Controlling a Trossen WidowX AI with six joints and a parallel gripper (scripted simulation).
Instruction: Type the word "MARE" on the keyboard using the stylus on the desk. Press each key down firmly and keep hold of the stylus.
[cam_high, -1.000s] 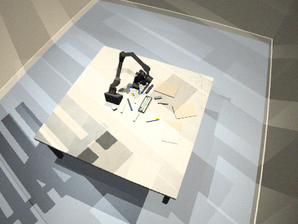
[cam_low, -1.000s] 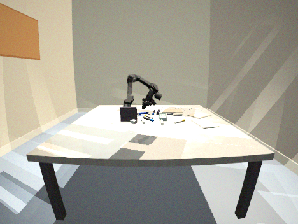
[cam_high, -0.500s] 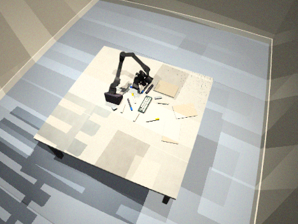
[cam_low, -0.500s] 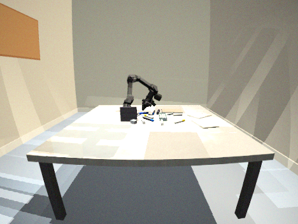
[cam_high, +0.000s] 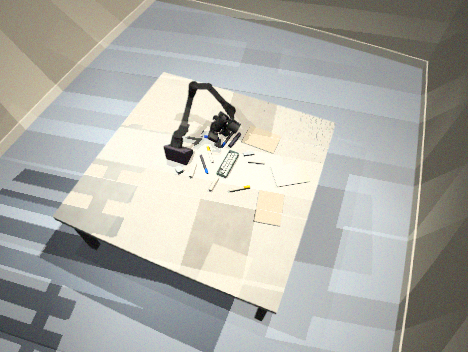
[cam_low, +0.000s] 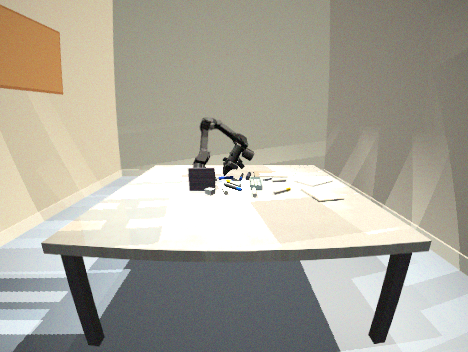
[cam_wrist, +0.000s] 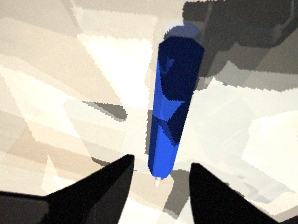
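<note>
Right now my gripper tip is 20 mm past the blue hexagonal stylus, 10 mm to the left of it and 20 mm above it.
</note>
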